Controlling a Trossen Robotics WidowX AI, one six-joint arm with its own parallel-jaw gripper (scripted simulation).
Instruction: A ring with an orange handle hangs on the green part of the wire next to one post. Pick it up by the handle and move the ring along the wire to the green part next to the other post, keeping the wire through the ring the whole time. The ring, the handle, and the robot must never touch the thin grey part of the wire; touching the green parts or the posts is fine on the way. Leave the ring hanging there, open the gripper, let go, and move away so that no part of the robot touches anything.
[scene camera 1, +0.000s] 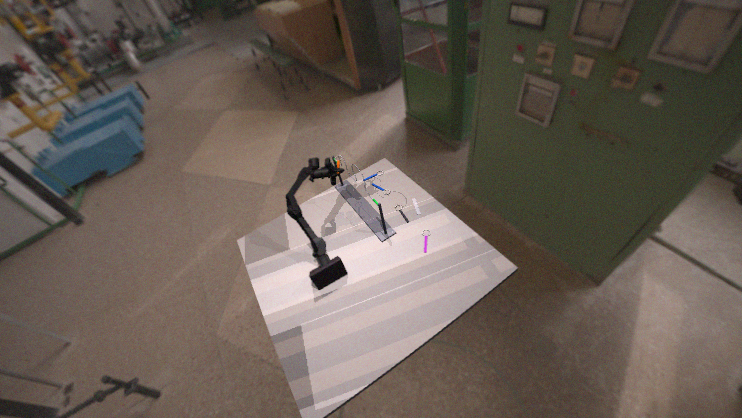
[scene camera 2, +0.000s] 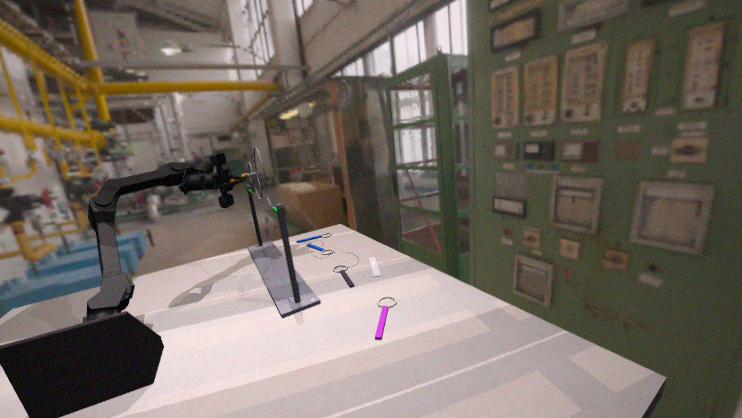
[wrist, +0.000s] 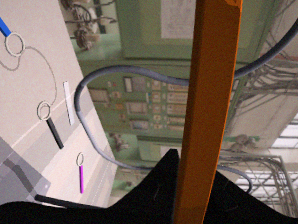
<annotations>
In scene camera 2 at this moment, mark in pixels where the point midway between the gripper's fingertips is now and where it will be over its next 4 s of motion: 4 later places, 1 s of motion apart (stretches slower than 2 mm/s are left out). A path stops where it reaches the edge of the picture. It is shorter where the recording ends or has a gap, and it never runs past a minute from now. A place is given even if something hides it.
The gripper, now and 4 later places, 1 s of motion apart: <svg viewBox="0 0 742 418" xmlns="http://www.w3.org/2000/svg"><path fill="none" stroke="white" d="M246 178L248 190L249 197L248 195L244 186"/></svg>
</annotations>
